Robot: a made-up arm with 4 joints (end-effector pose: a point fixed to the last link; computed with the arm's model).
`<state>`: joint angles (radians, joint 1 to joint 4).
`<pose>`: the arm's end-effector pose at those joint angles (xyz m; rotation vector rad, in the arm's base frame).
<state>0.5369 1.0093 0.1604 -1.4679</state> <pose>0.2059 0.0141 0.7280 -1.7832 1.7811 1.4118</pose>
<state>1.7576 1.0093 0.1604 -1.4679</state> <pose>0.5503 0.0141 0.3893 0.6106 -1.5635 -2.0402</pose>
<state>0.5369 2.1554 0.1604 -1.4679</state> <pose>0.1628 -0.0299 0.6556 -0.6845 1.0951 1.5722</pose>
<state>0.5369 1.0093 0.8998 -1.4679</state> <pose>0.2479 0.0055 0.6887 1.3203 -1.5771 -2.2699</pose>
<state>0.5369 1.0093 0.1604 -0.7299</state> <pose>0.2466 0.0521 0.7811 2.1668 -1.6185 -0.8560</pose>
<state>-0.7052 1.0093 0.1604 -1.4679</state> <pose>-0.2347 0.0141 0.5127 -1.9216 1.0446 0.0935</pose>
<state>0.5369 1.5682 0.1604 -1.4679</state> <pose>0.1882 -0.0197 0.6983 -1.2329 1.4597 1.5479</pose>
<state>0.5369 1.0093 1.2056 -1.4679</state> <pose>0.2559 0.0067 0.6656 0.9914 -1.3330 -2.4093</pose>
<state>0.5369 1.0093 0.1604 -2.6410</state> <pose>0.1363 0.0642 0.6469 -0.5468 1.2462 1.5354</pose>
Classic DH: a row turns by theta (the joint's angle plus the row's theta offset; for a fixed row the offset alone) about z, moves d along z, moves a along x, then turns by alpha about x. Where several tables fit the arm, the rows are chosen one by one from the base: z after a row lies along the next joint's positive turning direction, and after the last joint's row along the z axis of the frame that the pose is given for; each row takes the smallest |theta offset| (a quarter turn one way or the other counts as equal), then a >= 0, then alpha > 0; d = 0 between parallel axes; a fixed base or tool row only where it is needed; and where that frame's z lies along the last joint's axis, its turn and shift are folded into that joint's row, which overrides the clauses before.
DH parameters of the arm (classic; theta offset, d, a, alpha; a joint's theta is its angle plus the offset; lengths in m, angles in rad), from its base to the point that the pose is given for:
base (fixed): 0 0.3124 0.136 -1.5708
joint 1: -1.5708 0.0574 0.3166 -1.5708
joint 2: -0.674 -0.1312 0.0077 1.3575
joint 3: 0 0.0816 0.0224 1.7841
joint 4: -0.5823 0.0493 0.0583 1.5853
tool (fixed): -0.2728 -0.0893 0 0

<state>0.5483 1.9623 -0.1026 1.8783</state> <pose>0.2378 0.1464 0.7849 1.4000 -0.6205 0.5796</pose>
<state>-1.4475 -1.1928 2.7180 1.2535</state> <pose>-0.0260 0.0367 0.3072 1.1790 -1.0400 -0.7084</pose>
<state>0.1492 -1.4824 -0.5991 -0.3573</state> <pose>-0.0606 0.0741 0.5309 0.6046 0.3386 1.6625</pose>
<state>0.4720 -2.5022 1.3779 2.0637</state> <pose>0.1015 -0.0922 0.6259 -1.8011 1.3668 -0.6248</pose>
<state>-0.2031 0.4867 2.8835 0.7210</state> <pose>0.0724 0.1909 0.5551 1.6343 0.8388 -1.2590</pose>
